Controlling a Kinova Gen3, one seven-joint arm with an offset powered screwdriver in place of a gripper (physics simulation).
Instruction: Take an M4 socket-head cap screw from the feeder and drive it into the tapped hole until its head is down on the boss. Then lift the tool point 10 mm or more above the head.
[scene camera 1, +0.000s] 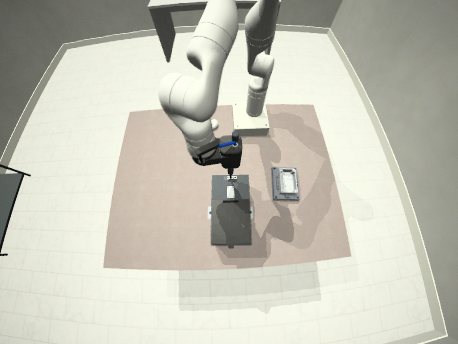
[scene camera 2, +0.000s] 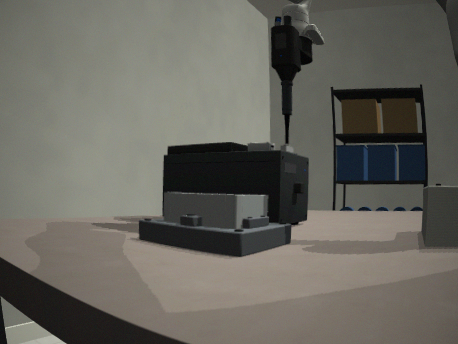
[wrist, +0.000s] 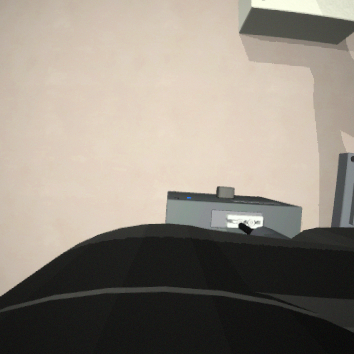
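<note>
My screwdriver (scene camera 1: 230, 173) (scene camera 2: 287, 144) (wrist: 242, 226) points down, with its thin black bit over the front end of the dark feeder (scene camera 1: 219, 234) (scene camera 2: 220, 172) (wrist: 184, 212). In the second scene view the bit's tip is at the top of the small light pick-up block (scene camera 2: 287, 149), touching it or very close. The tip hides part of the light plate (wrist: 234, 218) in the wrist view. No screw can be made out at the tip. The light housing (scene camera 1: 288, 182) (scene camera 2: 200, 206) sits on its dark fixture base (scene camera 1: 276, 195) (scene camera 2: 190, 240) (wrist: 342, 192). The tapped hole cannot be made out.
The pale mounting block (scene camera 1: 250, 125) (scene camera 2: 441, 217) (wrist: 295, 25) of the arm stands behind the feeder. A raised light piece (scene camera 1: 230, 192) (scene camera 2: 260, 146) is on the feeder top. A shelf rack (scene camera 2: 380, 137) with boxes stands in the background.
</note>
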